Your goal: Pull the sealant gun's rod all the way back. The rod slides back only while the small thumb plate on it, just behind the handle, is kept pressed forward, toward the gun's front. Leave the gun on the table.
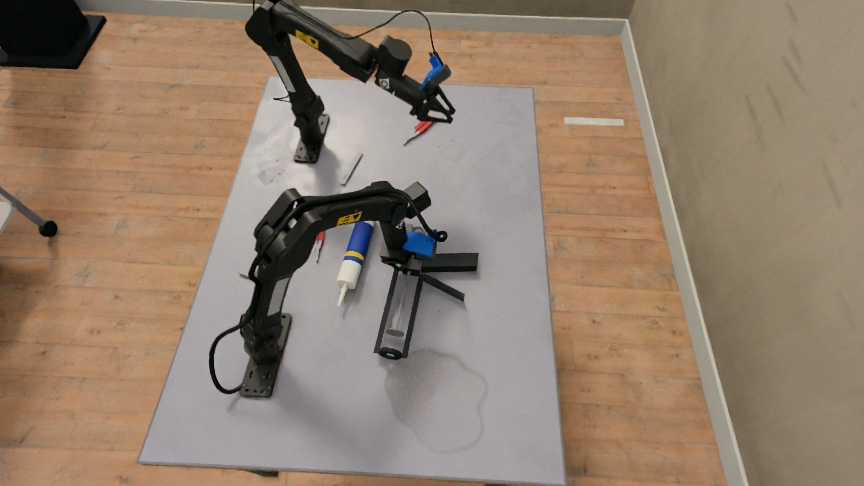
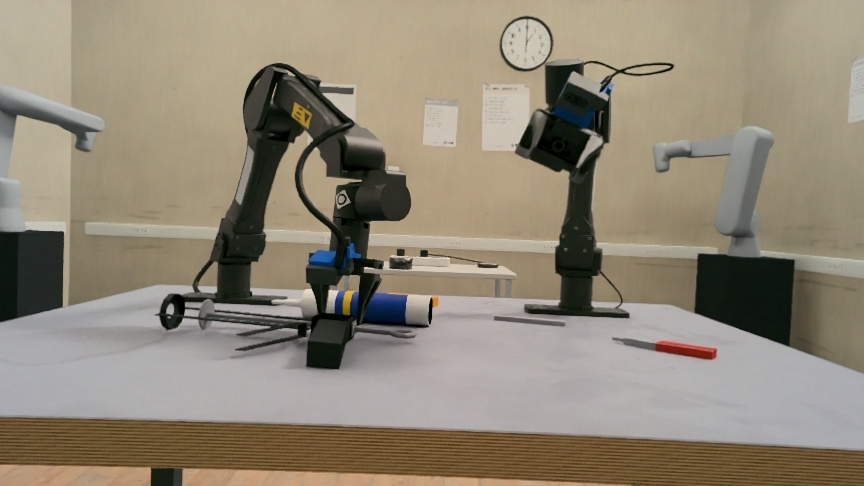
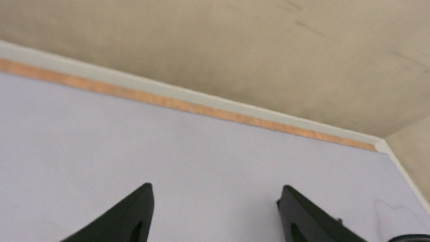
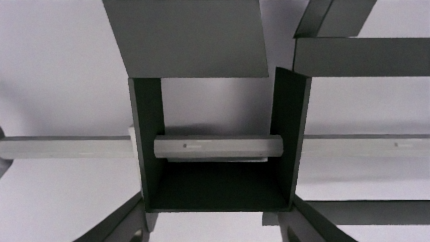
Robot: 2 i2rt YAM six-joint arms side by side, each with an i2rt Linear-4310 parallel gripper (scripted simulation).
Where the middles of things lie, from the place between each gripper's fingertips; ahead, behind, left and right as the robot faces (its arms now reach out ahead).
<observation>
Right now my right hand is 2 cm short of the red-handled tool (image 2: 709, 353), 46 cm to the right of it and 2 cm above it.
Now: left hand (image 2: 552, 163) 10 cm past the red-handled tool, 18 cm to the right of it and 25 cm above it.
</observation>
